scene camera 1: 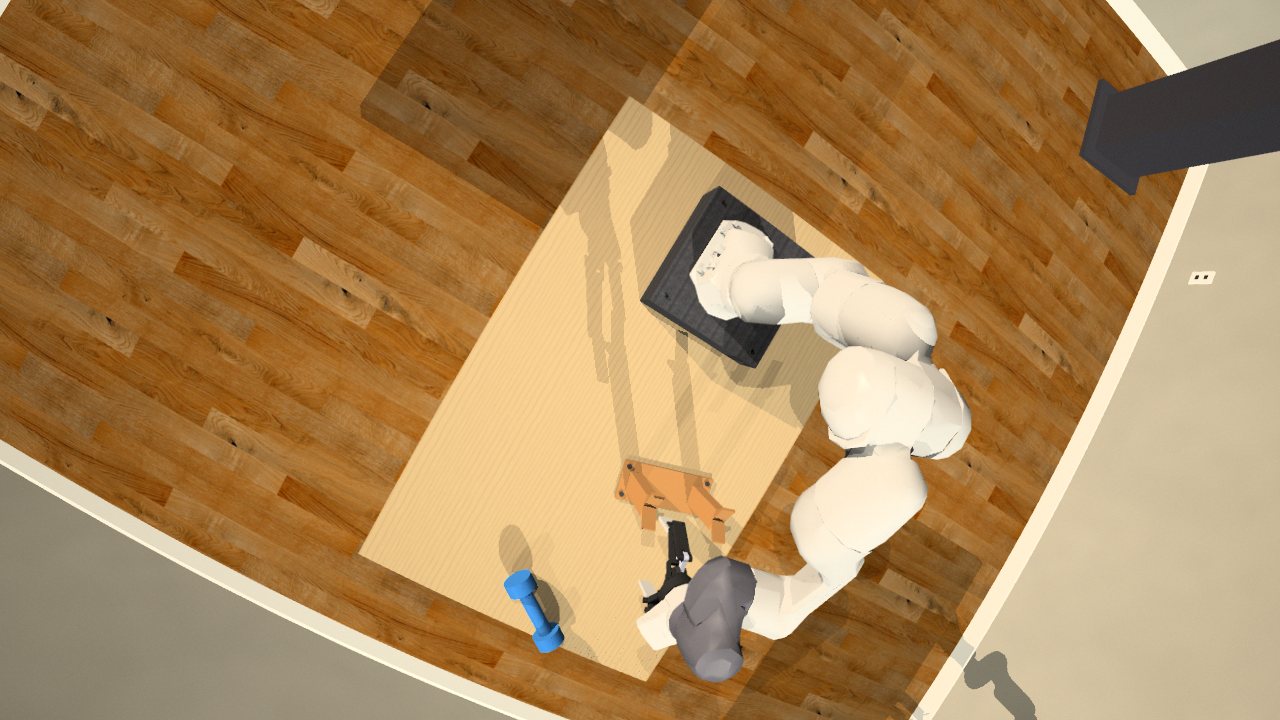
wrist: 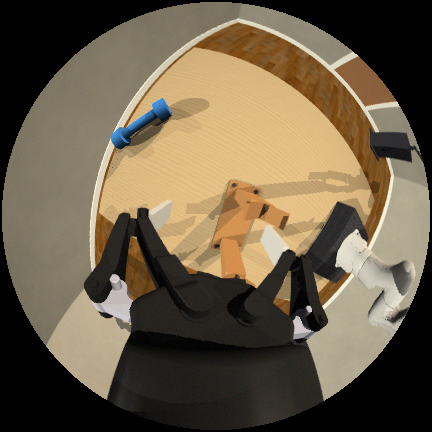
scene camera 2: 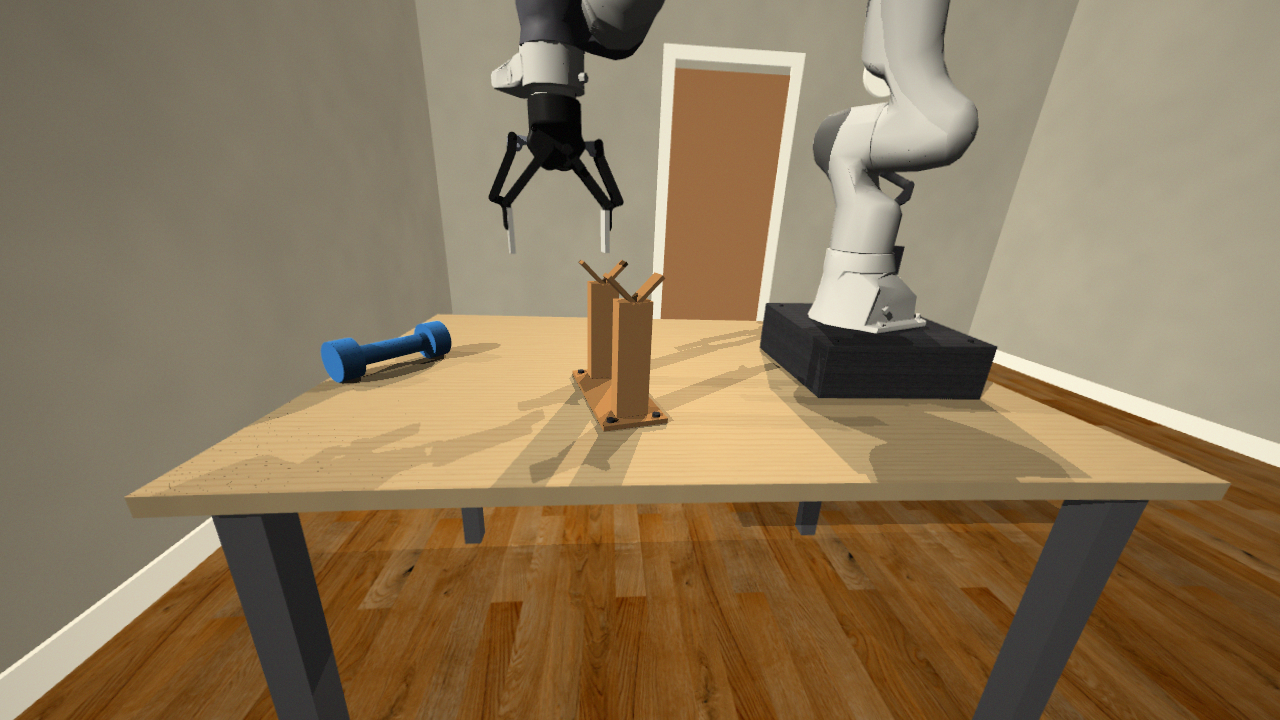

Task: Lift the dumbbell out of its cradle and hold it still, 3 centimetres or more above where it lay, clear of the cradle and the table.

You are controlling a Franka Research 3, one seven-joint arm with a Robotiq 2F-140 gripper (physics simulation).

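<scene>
The blue dumbbell (scene camera 1: 533,611) (scene camera 2: 391,348) (wrist: 140,123) lies on its side near the table's edge, apart from the cradle, one end close to or over that edge. Its exact contact with the table is hard to tell. The orange-brown cradle (scene camera 1: 666,483) (scene camera 2: 632,358) (wrist: 227,220) stands upright on its bolted base, with two posts topped by V-shaped rests that hold no dumbbell. My gripper (scene camera 1: 654,555) (scene camera 2: 557,232) (wrist: 217,221) is wide open and empty. In scene camera 2 it hangs pointing down, above and slightly left of the cradle's tops, to the right of the dumbbell.
The wooden table (scene camera 1: 483,447) (scene camera 2: 268,447) (wrist: 225,140) carries the black base block (scene camera 1: 684,304) (scene camera 2: 895,367) (wrist: 332,240) of my arm. The cradle's tall posts stand between the dumbbell and that block in scene camera 2. Shadows of arm and cradle cross the table.
</scene>
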